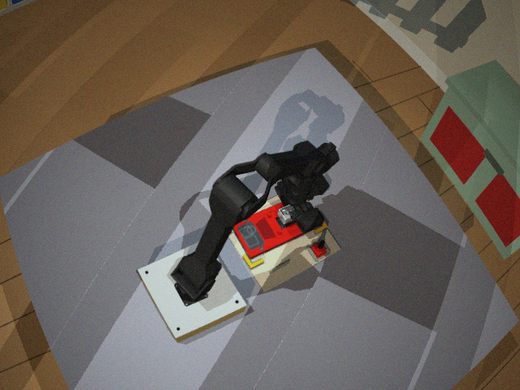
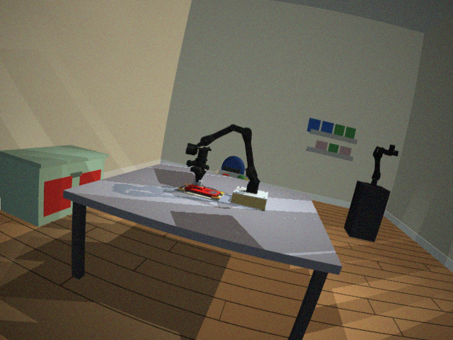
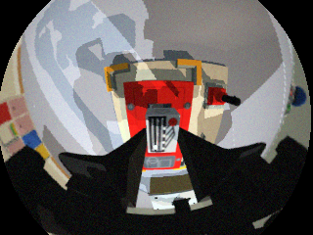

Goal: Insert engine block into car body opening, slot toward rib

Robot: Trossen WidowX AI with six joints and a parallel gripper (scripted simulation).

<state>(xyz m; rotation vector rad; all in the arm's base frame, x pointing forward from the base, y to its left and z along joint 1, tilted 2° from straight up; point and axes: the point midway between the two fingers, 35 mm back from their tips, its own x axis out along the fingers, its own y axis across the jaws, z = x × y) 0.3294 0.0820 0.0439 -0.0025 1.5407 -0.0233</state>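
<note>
The grey engine block lies 10 mm below my gripper tip. The rest, counted from my gripper tip: grey strip 50 mm below, 30 mm behind, 20 mm to the right.
</note>
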